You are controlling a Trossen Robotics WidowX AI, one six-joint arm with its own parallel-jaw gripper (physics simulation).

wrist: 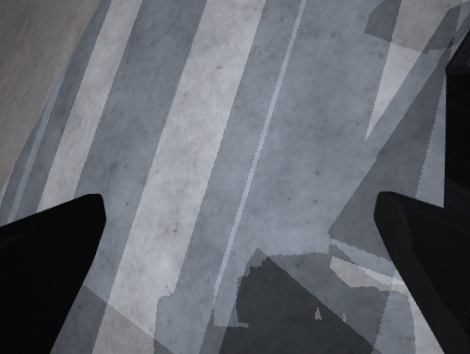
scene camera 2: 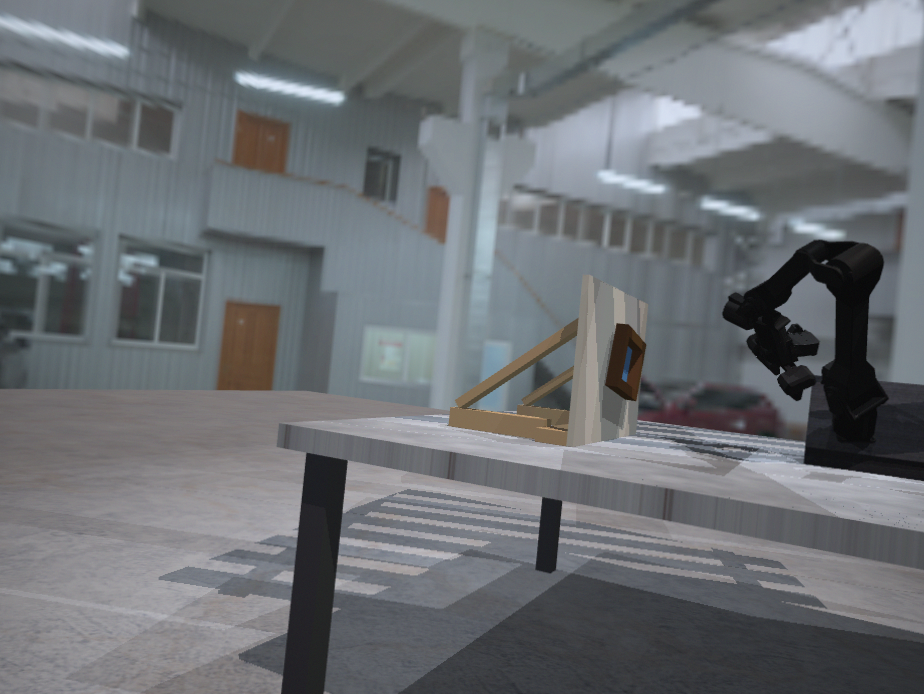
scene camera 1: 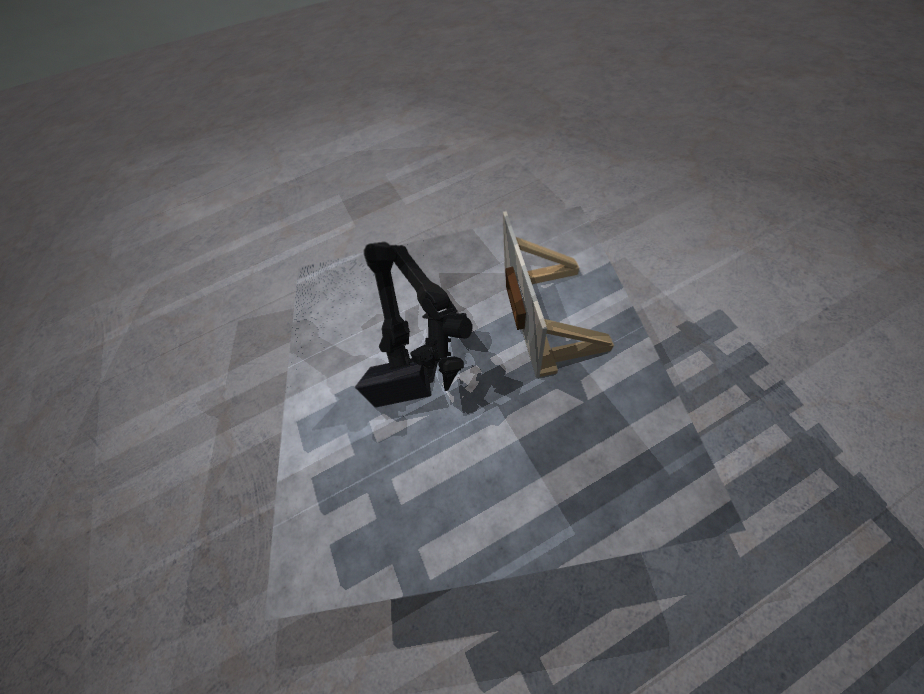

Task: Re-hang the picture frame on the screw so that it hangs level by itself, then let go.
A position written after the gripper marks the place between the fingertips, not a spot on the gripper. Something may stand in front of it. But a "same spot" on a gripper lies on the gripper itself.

gripper: wrist 241, 206; scene camera 2; scene camera 1
same spot on gripper: (scene camera 2: 776, 370) = (scene camera 1: 447, 387)
same spot on wooden stand: (scene camera 1: 593, 342) = (scene camera 2: 555, 389)
